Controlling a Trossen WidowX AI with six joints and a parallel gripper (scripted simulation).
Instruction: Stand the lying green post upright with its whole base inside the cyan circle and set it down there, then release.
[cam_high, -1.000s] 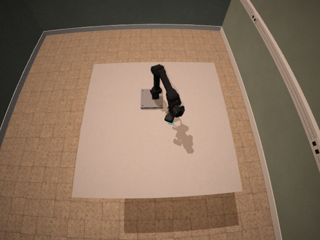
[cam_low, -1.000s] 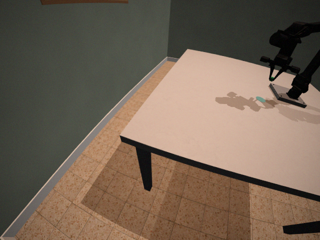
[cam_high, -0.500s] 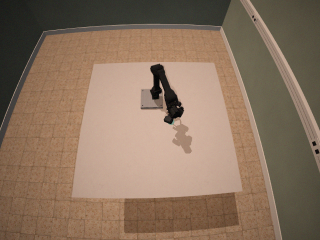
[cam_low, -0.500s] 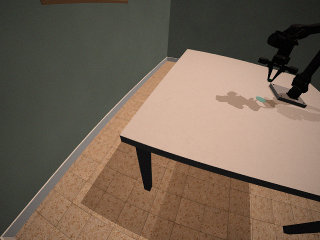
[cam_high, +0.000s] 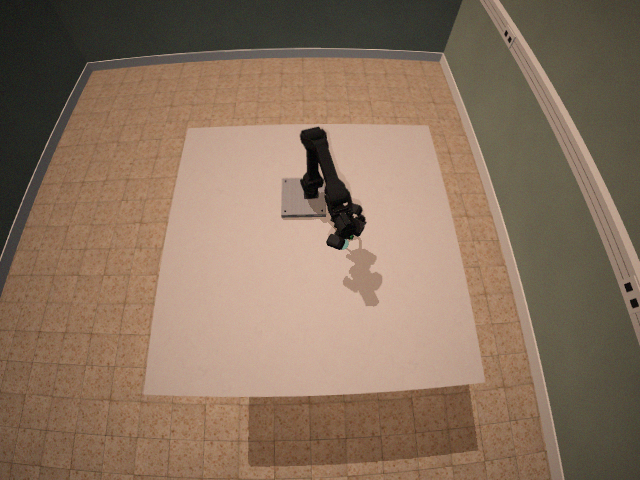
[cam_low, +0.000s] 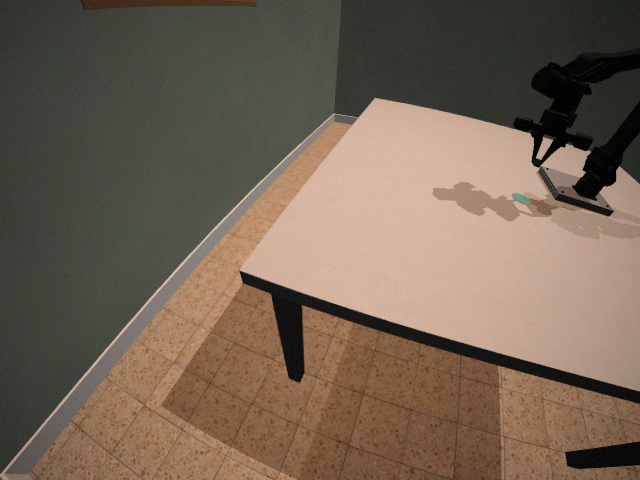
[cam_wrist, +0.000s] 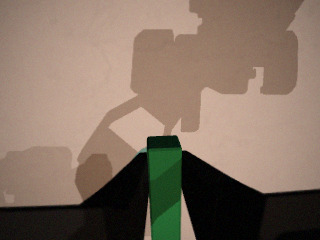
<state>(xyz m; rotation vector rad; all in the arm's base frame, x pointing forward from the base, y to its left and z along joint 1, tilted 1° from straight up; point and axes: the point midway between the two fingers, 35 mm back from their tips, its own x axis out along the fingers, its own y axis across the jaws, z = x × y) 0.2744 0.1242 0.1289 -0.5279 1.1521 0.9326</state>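
The green post lies 40 mm below my hand, 10 mm to the right of it and 10 mm behind it. Round my hand: cyan circle 150 mm below, 20 mm behind, 10 mm to the right.
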